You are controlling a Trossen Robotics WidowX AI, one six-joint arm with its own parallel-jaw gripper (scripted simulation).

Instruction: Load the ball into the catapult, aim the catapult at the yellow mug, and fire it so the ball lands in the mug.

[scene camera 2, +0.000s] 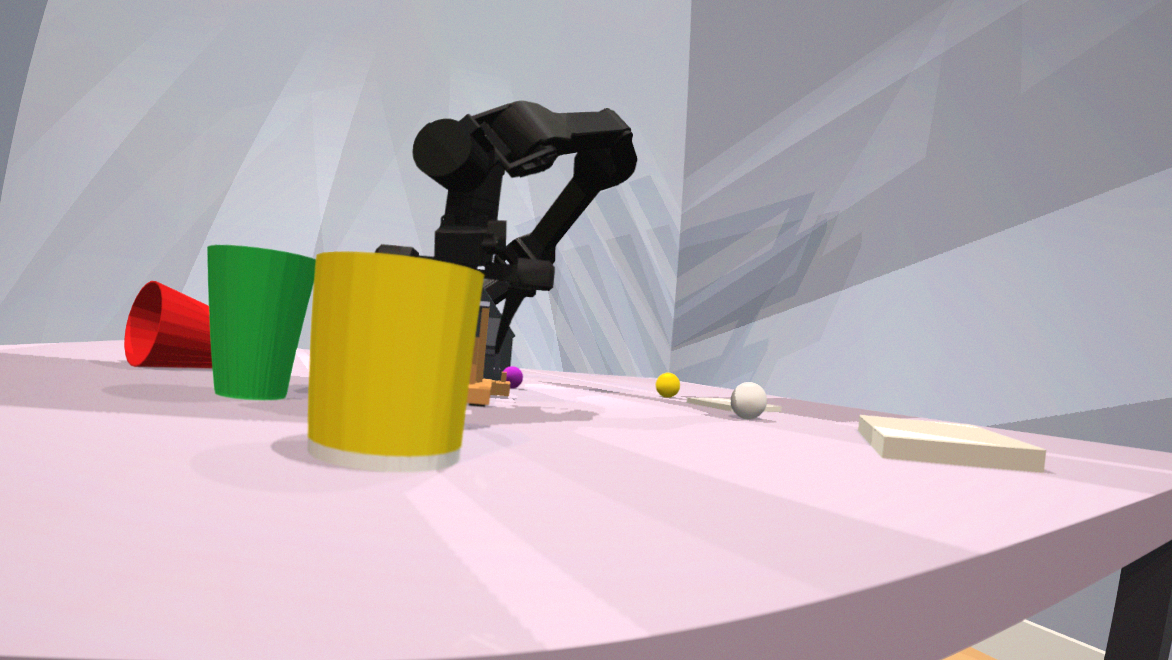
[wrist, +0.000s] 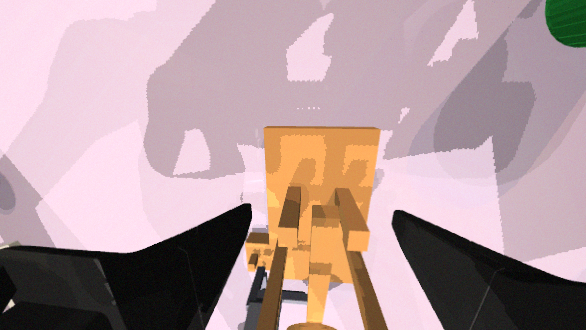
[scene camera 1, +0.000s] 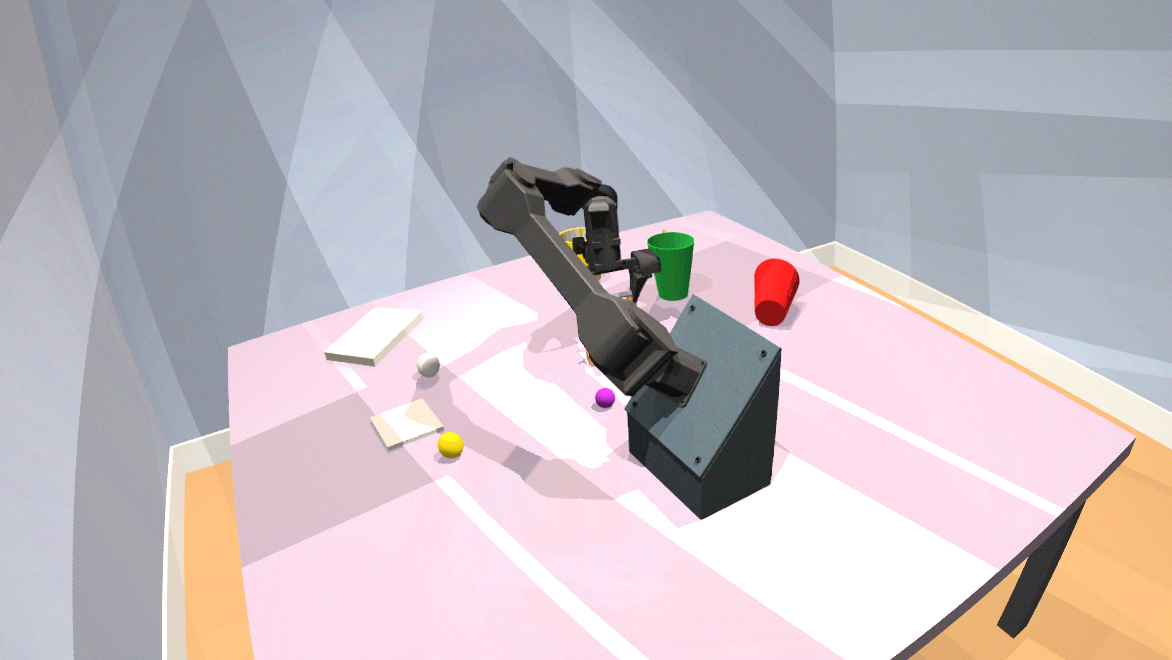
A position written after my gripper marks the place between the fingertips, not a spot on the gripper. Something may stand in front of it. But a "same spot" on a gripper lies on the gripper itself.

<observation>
My gripper shows in scene camera 2, in the wrist view and in scene camera 1 (pixel 609 312). A red cup shows in scene camera 2 (pixel 165 328) and in scene camera 1 (pixel 776 281); in the wrist view it is out of frame. The same spot on my gripper: (scene camera 2: pixel 516 293) is (wrist: pixel 95 251).
</observation>
